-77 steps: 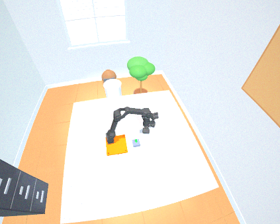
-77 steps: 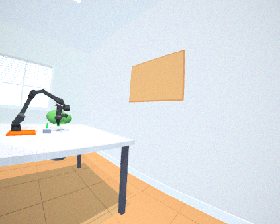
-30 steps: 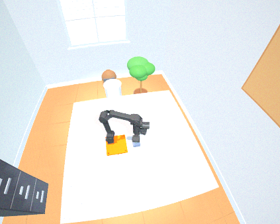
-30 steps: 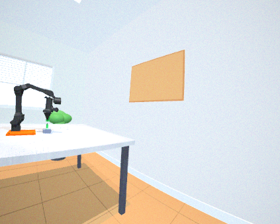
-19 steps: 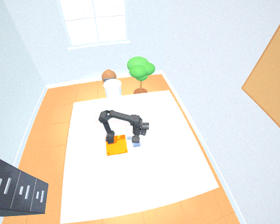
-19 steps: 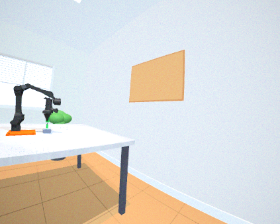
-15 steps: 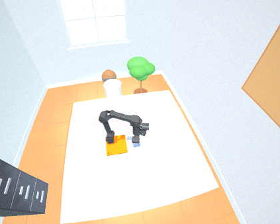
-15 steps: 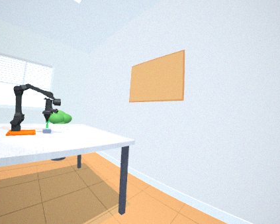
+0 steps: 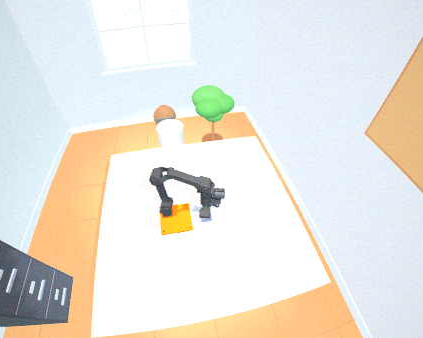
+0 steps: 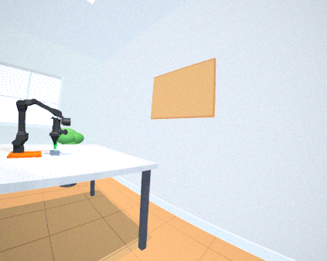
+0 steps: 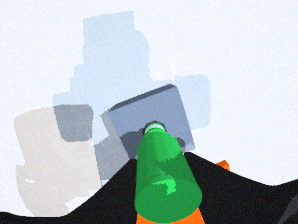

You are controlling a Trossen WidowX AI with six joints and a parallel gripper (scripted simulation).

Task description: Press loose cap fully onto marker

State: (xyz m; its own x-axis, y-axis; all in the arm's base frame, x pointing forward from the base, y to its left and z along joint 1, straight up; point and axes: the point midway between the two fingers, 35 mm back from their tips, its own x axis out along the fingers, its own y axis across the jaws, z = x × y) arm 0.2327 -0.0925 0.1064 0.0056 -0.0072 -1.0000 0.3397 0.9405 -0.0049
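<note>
My gripper tip is now 70 mm above the holder block. Also, from my gripper tip: green cap (10 mm above).
</note>
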